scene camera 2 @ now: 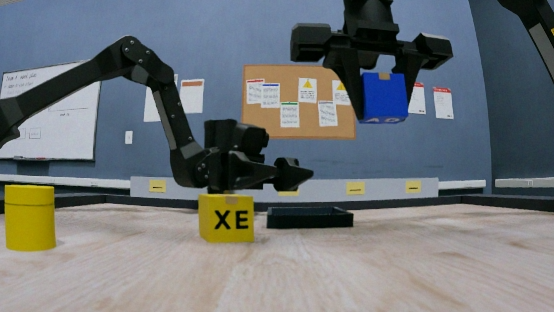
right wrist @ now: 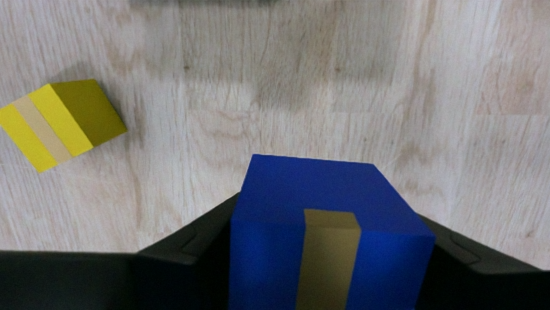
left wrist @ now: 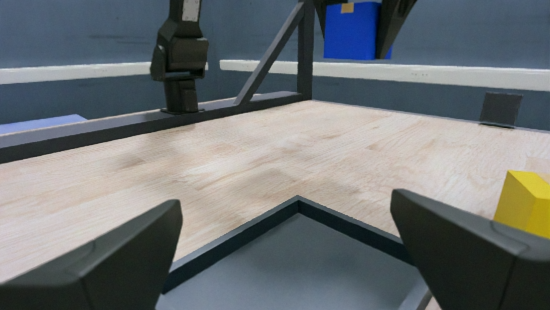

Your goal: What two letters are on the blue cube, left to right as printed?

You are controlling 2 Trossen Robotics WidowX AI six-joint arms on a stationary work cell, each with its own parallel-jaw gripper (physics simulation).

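Places are measured from the left arm's base along level axes (x right, y ahead, z up), in metres.
Where they show: left gripper, fingertip midpoint: point(scene camera 2: 295, 172) point(left wrist: 286, 204); right gripper, fingertip midpoint: point(scene camera 2: 382, 120) point(right wrist: 307, 203) point(left wrist: 354, 58); right arm's base, origin of the base link: point(left wrist: 182, 111).
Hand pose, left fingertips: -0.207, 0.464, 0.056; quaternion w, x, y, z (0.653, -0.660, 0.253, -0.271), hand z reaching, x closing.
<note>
After its pixels a point has its place, as x, y, z.
The blue cube point(scene camera 2: 384, 97) @(0.003, 0.543, 0.122) point(left wrist: 350, 30) @(-0.042, 0.542, 0.127) point(right wrist: 320, 190) @(-0.042, 0.546, 0.130) is held high above the table, with a tan strip on it. In scene camera 2 its underside shows two pale letters, steeply foreshortened: the left looks like A, the right is rounded, like D or O. The large side faces in view are plain blue. My right gripper point(scene camera 2: 384, 109) @(-0.023, 0.547, 0.103) point(left wrist: 354, 58) @(-0.023, 0.547, 0.103) point(right wrist: 307, 203) @(-0.023, 0.547, 0.103) is shut on the cube, one finger on each side. My left gripper point(scene camera 2: 294, 173) @(-0.207, 0.464, 0.056) point(left wrist: 286, 204) @(-0.207, 0.464, 0.056) is open and empty, low near the dark tray point(scene camera 2: 310, 220) @(-0.115, 0.478, -0.008) point(left wrist: 235, 234) @(-0.186, 0.528, -0.001).
A yellow cube point(scene camera 2: 226, 231) @(-0.005, 0.389, -0.008) point(left wrist: 522, 200) @(-0.045, 0.400, 0.017) point(right wrist: 90, 112) @(-0.037, 0.405, 0.008) printed XE stands on the table, left of the tray in scene camera 2. A yellow cylinder point(scene camera 2: 30, 222) @(0.123, 0.254, 0.003) stands at far left there. A dark frame point(left wrist: 305, 55) @(0.322, 0.889, 0.096) rises at the table's edge in the left wrist view.
</note>
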